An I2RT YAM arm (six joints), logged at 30 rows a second.
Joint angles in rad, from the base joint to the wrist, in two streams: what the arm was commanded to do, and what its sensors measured. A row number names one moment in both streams.
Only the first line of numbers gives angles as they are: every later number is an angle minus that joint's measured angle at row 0.
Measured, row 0: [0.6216 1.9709 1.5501 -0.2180 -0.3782 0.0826]
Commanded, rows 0 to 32: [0.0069 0.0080 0.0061 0.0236 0.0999 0.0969]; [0.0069 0.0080 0.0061 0.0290 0.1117 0.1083]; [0.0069 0.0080 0.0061 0.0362 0.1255 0.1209]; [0.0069 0.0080 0.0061 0.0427 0.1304 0.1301]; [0.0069 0.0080 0.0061 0.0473 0.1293 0.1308]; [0.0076 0.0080 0.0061 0.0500 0.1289 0.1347]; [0.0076 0.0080 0.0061 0.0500 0.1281 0.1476]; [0.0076 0.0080 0.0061 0.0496 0.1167 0.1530]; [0.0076 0.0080 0.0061 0.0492 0.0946 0.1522]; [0.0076 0.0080 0.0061 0.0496 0.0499 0.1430]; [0.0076 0.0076 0.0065 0.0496 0.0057 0.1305]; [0.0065 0.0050 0.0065 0.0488 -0.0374 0.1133]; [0.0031 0.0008 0.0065 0.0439 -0.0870 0.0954]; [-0.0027 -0.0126 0.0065 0.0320 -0.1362 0.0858]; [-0.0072 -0.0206 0.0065 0.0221 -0.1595 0.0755]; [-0.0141 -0.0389 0.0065 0.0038 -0.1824 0.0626]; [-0.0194 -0.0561 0.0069 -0.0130 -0.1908 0.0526]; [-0.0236 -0.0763 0.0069 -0.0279 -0.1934 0.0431]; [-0.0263 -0.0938 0.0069 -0.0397 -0.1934 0.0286]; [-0.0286 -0.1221 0.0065 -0.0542 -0.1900 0.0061]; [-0.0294 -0.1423 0.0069 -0.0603 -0.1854 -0.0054]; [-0.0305 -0.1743 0.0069 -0.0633 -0.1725 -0.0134]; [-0.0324 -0.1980 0.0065 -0.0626 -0.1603 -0.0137]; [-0.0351 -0.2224 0.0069 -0.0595 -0.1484 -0.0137]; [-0.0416 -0.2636 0.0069 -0.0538 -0.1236 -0.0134]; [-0.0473 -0.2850 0.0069 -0.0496 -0.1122 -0.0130]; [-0.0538 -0.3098 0.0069 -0.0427 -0.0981 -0.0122]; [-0.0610 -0.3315 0.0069 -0.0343 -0.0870 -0.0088]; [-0.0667 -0.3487 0.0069 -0.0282 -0.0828 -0.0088]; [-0.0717 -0.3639 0.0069 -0.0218 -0.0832 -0.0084]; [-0.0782 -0.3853 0.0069 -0.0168 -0.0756 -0.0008]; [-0.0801 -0.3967 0.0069 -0.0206 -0.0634 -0.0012]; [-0.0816 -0.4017 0.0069 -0.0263 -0.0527 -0.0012]
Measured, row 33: [-0.0706 -0.3777 -0.0007 -0.0206 -0.0916 0.0111]
